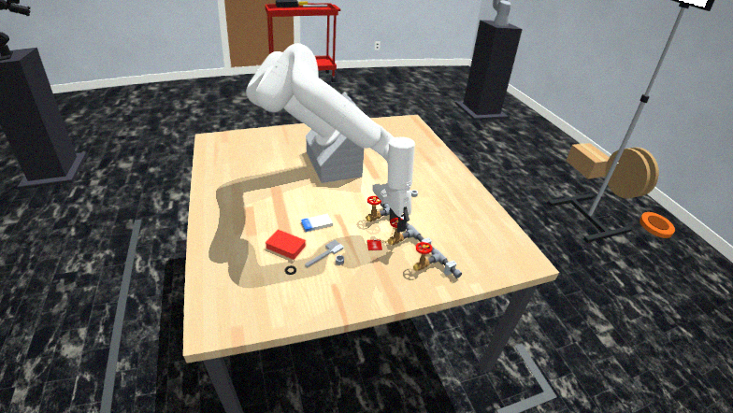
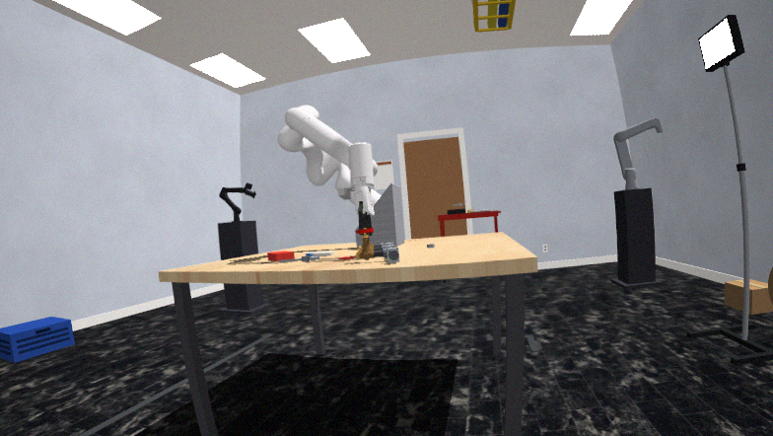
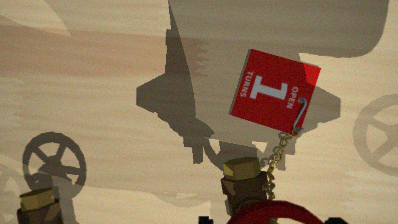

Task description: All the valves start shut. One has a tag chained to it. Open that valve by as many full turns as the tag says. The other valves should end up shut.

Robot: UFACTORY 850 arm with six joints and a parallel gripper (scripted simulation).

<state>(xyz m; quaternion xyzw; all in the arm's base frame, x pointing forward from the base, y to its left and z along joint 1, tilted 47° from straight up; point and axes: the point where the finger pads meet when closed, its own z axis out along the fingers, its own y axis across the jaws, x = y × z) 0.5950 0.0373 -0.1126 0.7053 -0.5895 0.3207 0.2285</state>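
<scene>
The red tag lies 10 mm behind my hand, 80 mm to the right of it and 90 mm below it. Round my hand: grey cylinder: 50 mm ahead, 220 mm to the right, 90 mm below; grey tool: 260 mm to the right, 90 mm below; white card: 170 mm behind, 260 mm to the right, 90 mm below.
</scene>
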